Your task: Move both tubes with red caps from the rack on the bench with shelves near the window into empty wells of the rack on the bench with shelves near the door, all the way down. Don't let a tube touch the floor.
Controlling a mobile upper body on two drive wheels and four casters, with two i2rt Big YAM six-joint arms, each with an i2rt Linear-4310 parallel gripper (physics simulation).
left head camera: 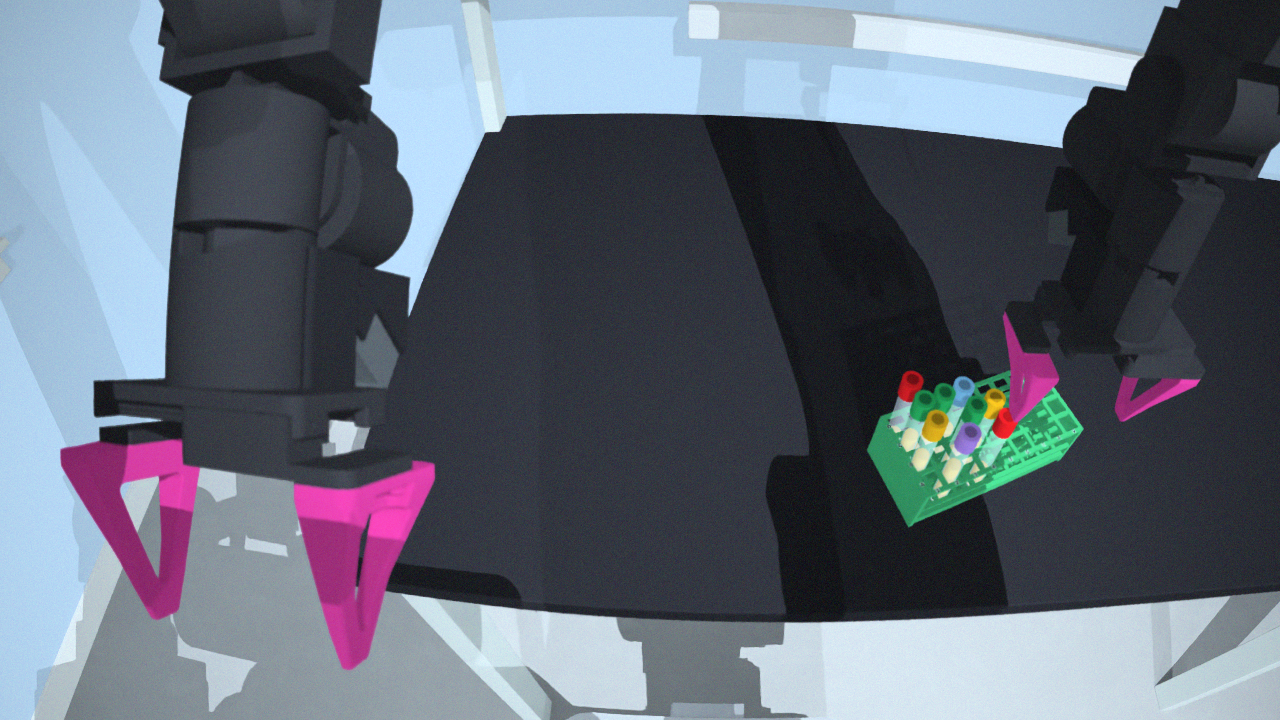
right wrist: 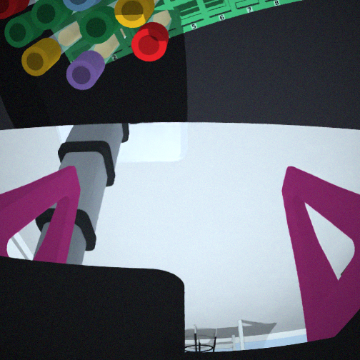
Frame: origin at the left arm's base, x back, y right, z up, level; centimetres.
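Where they show: left gripper, fingertip midpoint: [left head camera: 252, 639]; right gripper, fingertip midpoint: [left head camera: 1067, 415].
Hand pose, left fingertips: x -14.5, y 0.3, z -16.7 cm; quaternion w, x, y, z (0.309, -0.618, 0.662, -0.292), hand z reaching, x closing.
Each offset is from my left fingertips to the centre of the thing. "*": to the spot under its first point. Level surfaces: height alone.
A green rack @(* dy +36.2, dx -25.0, dz -29.8 cm) [left head camera: 905, 488] [right wrist: 235, 17] stands on the dark bench top, with tubes grouped at its left end and wells without tubes at its right end. One red-capped tube @(dy +35.5, dx -30.4, dz -26.5 cm) [left head camera: 911, 385] stands at the rack's far left corner; part of its cap [right wrist: 11, 7] shows at the top left in the right wrist view. The other red-capped tube @(* dy +43.0, dx -26.1, dz -21.0 cm) [left head camera: 1004, 423] [right wrist: 149, 44] stands on the near side, by the purple cap. My right gripper [left head camera: 1071, 413] [right wrist: 180, 177] is open, with its left finger over the rack's right part. My left gripper [left head camera: 255, 640] is open, left of the bench.
Tubes with green @(dy +36.3, dx -28.4, dz -26.5 cm) [left head camera: 921, 404], yellow @(dy +37.0, dx -26.4, dz -26.5 cm) [left head camera: 935, 424], blue @(* dy +39.8, dx -29.5, dz -20.9 cm) [left head camera: 963, 389] and purple @(dy +39.8, dx -25.1, dz -26.5 cm) [left head camera: 966, 437] caps stand close around the red ones. The dark bench top @(dz -32.9 cm) [left head camera: 644, 358] ends at a near edge, with light floor beyond. A grey jointed column [right wrist: 90, 172] shows in the right wrist view.
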